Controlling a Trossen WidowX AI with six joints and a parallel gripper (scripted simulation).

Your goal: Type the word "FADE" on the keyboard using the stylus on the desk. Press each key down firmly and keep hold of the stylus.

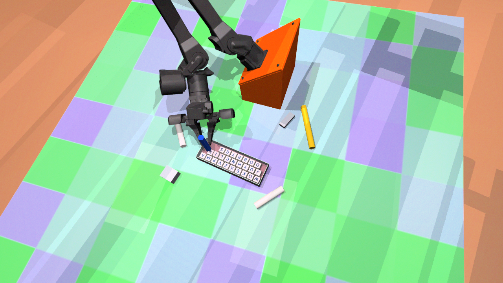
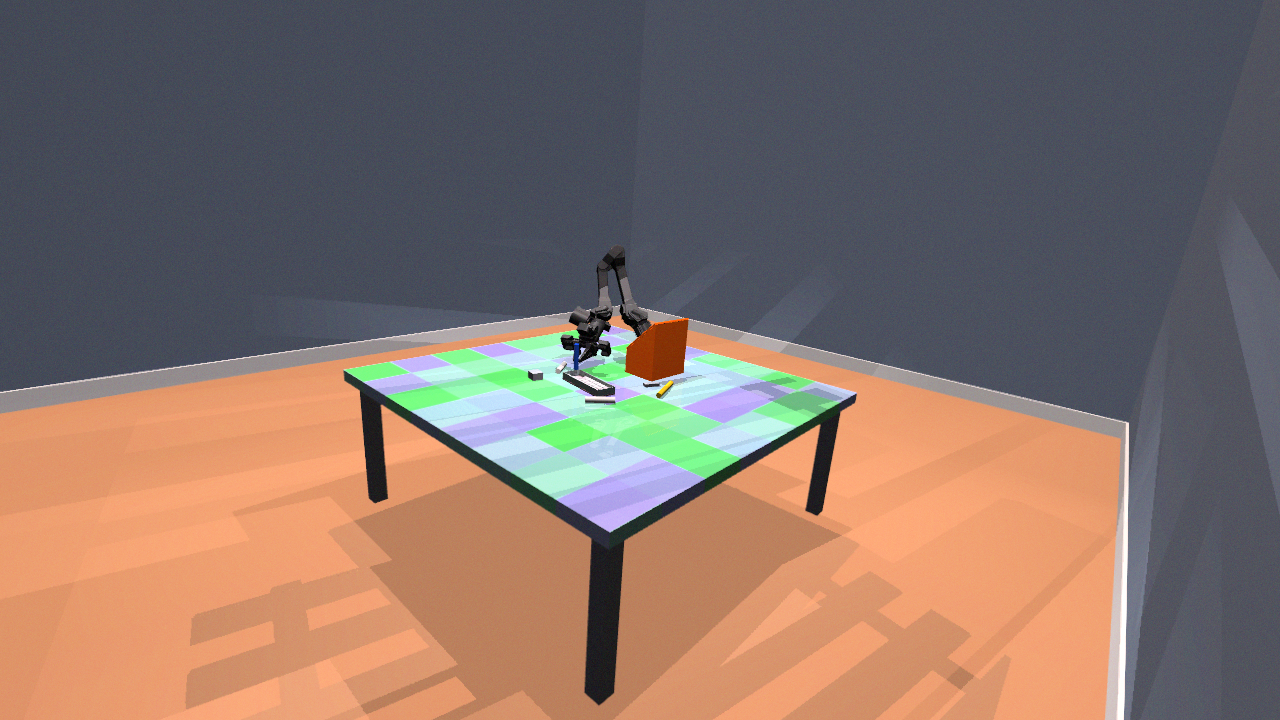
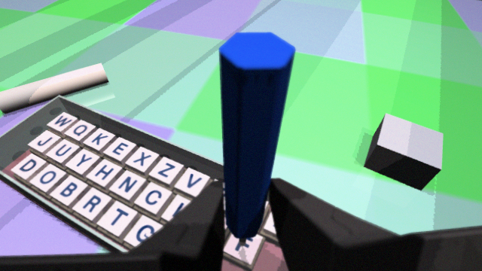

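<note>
The grey cube lies 110 mm ahead of my gripper tip, 90 mm to the right of it and 60 mm below it. Round my gripper tip: blue stylus: 20 mm below; yellow rod: 260 mm to the left, 190 mm behind, 60 mm below.
</note>
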